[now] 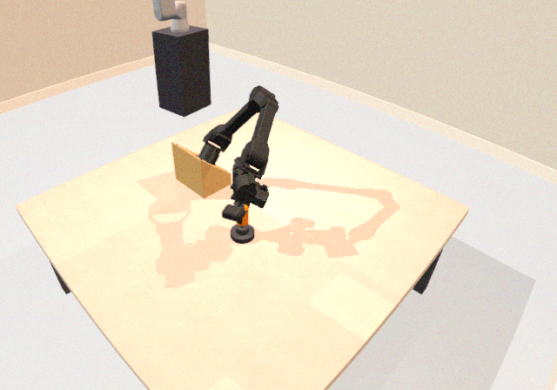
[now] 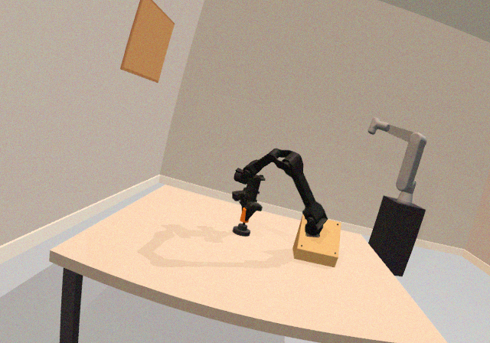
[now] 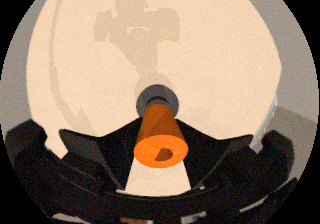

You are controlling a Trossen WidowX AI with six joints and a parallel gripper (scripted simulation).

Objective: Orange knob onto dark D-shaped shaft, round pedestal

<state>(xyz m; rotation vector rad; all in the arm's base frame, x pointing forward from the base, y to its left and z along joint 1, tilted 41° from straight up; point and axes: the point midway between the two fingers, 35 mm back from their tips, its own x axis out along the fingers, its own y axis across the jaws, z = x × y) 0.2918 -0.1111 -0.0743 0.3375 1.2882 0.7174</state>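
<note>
The orange knob lies 2 cm above my gripper tip. Round my gripper tip: dark round pedestal (4 cm below).
</note>
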